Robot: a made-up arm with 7 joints.
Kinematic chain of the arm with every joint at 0, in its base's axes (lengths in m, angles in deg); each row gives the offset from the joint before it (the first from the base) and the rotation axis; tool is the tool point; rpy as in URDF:
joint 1: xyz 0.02 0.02 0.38 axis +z
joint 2: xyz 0.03 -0.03 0 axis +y
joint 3: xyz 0 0.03 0.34 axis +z
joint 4: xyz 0.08 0 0.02 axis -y
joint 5: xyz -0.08 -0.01 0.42 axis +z
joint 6: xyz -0.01 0.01 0 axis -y
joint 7: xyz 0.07 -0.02 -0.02 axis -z
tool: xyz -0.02 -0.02 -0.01 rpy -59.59 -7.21 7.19
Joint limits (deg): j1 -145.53..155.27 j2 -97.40..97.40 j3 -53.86..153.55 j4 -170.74..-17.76 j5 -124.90..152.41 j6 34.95..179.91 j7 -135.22..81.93
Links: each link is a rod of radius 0.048 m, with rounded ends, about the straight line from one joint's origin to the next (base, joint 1, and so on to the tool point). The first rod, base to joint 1, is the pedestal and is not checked.
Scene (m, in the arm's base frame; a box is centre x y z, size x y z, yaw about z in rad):
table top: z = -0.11
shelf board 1: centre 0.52 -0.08 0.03 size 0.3 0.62 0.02 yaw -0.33
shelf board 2: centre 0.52 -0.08 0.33 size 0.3 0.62 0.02 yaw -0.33
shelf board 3: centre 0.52 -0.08 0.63 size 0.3 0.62 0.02 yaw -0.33
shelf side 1: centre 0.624 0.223 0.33 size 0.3 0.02 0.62 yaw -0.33
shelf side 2: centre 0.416 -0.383 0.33 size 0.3 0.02 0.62 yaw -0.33
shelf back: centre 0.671 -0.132 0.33 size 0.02 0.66 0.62 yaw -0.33
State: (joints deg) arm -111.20 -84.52 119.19 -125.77 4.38 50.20 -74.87
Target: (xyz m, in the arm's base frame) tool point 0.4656 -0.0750 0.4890
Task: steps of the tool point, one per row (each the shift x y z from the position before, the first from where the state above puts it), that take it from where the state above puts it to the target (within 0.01 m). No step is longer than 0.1 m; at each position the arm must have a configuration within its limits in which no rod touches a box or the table.
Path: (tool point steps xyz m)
1: -0.0718 0.0302 -0.0371
2: -0.0671 0.0027 -0.0063
3: -0.0502 -0.0139 0.0240
4: -0.0292 -0.0151 0.0506
5: 0.0208 0.0229 0.0411
6: 0.0106 0.0173 0.0456
7: 0.0004 0.0121 0.0470
8: -0.0089 0.0073 0.0457
9: -0.0172 0.0036 0.0424
10: -0.0244 0.0004 0.0378
11: 0.0907 -0.0069 0.0053
12: 0.0880 -0.0307 -0.0028
13: 0.0779 -0.0503 -0.0025

